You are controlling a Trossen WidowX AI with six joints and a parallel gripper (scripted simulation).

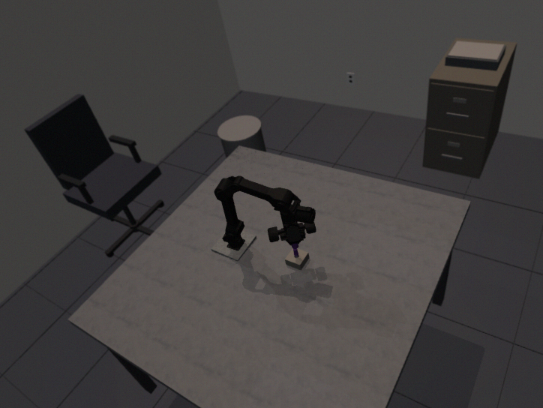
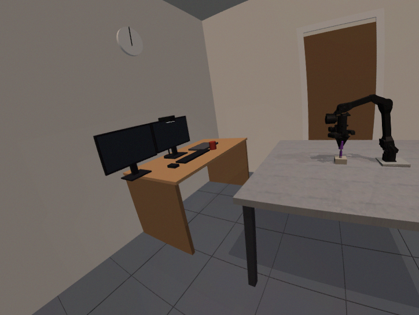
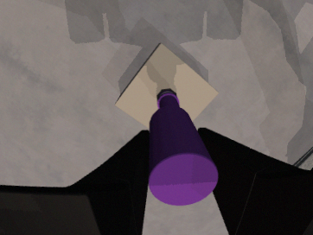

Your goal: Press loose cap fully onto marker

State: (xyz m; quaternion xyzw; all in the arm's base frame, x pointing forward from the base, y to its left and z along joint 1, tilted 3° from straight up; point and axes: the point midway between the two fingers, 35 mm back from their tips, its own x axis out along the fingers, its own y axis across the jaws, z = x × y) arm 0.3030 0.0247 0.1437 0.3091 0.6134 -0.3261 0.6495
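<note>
Now: the holder block 100 mm below my gripper tip. The rest, counted from my gripper tip: purple cap: 10 mm above.
</note>
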